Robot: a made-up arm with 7 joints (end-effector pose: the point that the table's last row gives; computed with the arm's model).
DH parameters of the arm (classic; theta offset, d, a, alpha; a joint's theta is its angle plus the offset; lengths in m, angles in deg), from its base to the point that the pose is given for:
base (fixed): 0 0 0 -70
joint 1: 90 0 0 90
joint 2: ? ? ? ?
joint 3: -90 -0.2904 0.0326 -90
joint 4: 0 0 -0.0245 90
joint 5: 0 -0.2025 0 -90
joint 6: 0 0 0 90
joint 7: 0 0 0 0
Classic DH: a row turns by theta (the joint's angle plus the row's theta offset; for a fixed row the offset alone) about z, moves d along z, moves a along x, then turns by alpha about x.
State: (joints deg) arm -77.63 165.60 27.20 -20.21 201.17 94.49 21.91
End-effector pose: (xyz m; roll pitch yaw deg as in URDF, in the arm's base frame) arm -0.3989 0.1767 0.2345 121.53 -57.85 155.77
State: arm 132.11 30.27 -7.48 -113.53 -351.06 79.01 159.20
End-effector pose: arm -0.3249 0.0152 -0.0063 126.23 -77.42 61.82
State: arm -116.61 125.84 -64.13 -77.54 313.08 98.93 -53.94
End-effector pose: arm 0.0428 0.3307 0.2601 106.83 -14.47 63.07
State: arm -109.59 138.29 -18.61 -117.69 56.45 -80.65 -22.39
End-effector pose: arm -0.1092 0.1486 0.2518 11.10 72.06 71.46
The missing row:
joint 2: 70 0 0 -90
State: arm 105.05 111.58 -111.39 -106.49 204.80 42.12 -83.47
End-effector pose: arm -0.1811 0.1996 0.2184 79.24 22.33 136.77
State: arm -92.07 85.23 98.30 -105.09 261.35 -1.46 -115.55
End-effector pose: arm -0.0999 0.3272 0.0792 85.05 16.16 76.44
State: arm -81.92 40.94 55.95 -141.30 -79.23 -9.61 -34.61
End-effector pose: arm 0.0983 0.1496 0.1469 -144.71 -44.52 -37.10
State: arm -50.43 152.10 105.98 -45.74 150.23 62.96 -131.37
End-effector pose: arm -0.3486 0.1371 0.2955 -124.75 71.02 -51.29
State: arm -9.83 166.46 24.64 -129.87 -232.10 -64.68 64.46
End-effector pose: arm 0.1489 -0.0504 0.2213 -140.38 -57.88 58.96
